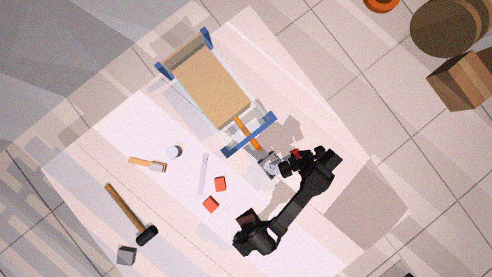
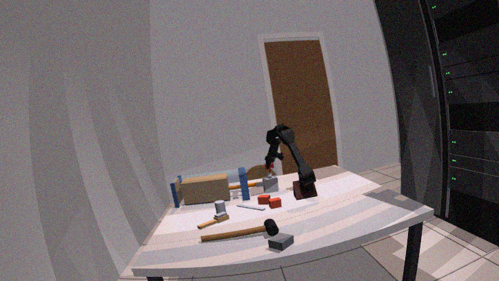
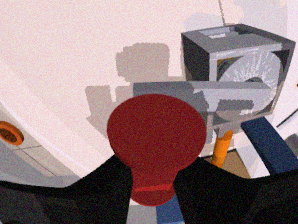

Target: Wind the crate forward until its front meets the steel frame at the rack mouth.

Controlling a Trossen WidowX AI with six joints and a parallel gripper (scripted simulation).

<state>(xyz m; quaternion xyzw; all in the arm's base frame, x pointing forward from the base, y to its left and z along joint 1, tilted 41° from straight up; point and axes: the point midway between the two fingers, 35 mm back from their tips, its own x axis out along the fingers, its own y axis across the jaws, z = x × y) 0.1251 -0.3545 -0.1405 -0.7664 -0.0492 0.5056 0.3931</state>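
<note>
Now: gripper tip 4 cm to the right of the grey crank bar and 3 cm above it. Round my gripper tip: grey winch 9 cm to the left, 10 cm below; red knob 1 cm behind; blue steel frame 17 cm ahead, 9 cm to the left, 2 cm below.
</note>
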